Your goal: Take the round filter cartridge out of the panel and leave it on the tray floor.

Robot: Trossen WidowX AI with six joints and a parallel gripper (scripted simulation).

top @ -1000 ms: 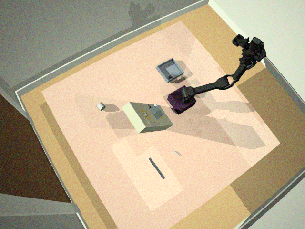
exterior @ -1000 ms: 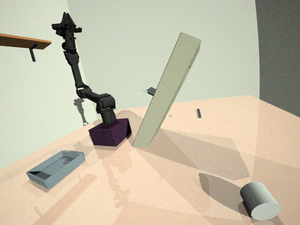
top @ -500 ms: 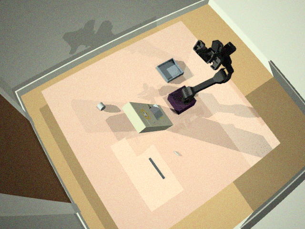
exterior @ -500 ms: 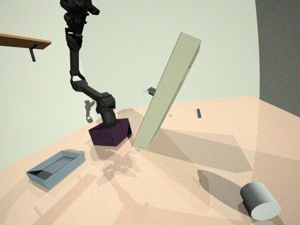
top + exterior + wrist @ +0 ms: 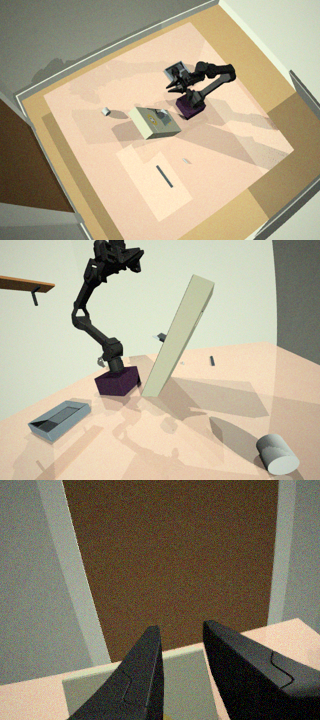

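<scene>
My gripper tip is now 240 mm above the round filter cartridge, 110 mm short of it and 20 mm to the right of it. The rest, counted from my gripper tip: blue-grey tray (490 mm below, 340 mm behind, 230 mm to the right).
</scene>
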